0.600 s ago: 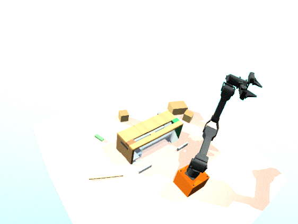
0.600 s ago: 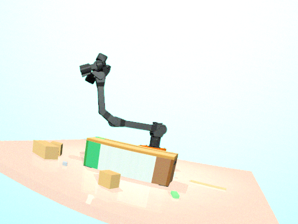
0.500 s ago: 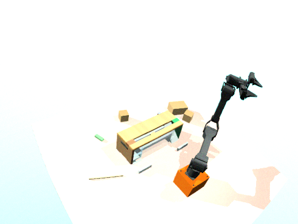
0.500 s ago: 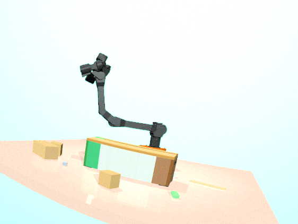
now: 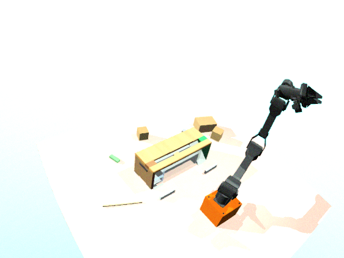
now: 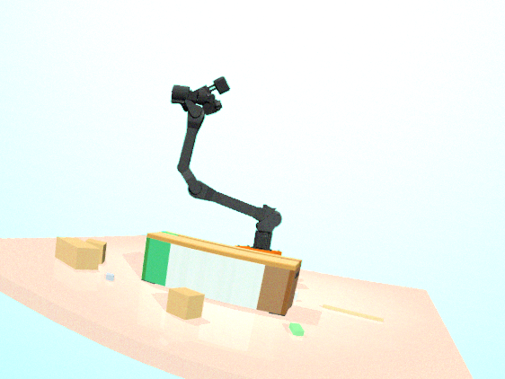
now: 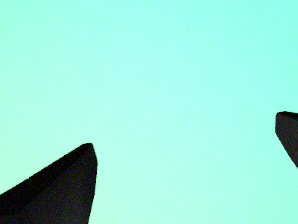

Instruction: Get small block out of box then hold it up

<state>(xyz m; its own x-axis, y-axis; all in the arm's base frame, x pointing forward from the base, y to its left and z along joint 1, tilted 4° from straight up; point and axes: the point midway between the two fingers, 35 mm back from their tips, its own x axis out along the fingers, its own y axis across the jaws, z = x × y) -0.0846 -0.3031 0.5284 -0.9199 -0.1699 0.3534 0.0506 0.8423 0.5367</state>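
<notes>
Right now my gripper tip is 47 cm short of the wooden box, 28 cm to the right of it and 56 cm above it. Round my gripper tip: dark chip 66 cm ahead, 3 cm to the left, 62 cm below; then green block 71 cm ahead, 50 cm to the left, 62 cm below; then cream block 48 cm ahead, 28 cm to the left, 54 cm below.
</notes>
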